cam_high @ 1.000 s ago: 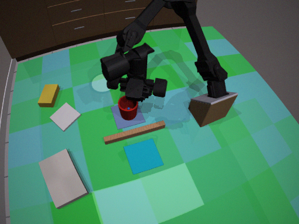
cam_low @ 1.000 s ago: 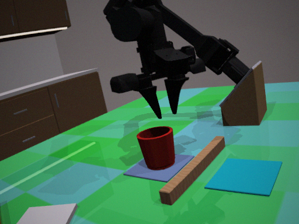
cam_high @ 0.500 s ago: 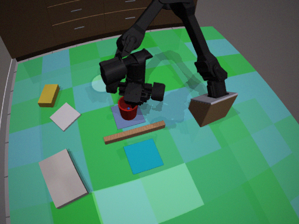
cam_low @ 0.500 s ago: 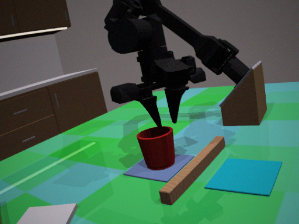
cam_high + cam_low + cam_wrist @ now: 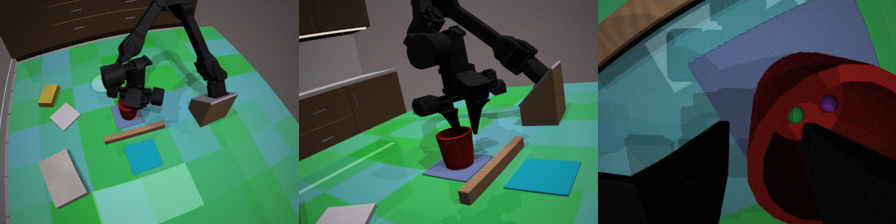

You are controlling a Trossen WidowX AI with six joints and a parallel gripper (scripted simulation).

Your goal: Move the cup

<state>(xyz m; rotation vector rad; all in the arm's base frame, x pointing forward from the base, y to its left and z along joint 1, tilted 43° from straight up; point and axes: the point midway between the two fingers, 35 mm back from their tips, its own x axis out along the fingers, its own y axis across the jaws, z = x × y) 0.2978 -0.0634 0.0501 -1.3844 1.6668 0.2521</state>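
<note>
Right now the dark red cup is 2 cm ahead of my gripper tip, 2 cm to the right of it and 2 cm below it. The rest, counted from my gripper tip: lavender pad 3 cm ahead, 2 cm to the right, 7 cm below; then wooden bar 3 cm ahead, 7 cm to the left, 5 cm below; then cyan pad 3 cm ahead, 16 cm to the left, 7 cm below.
</note>
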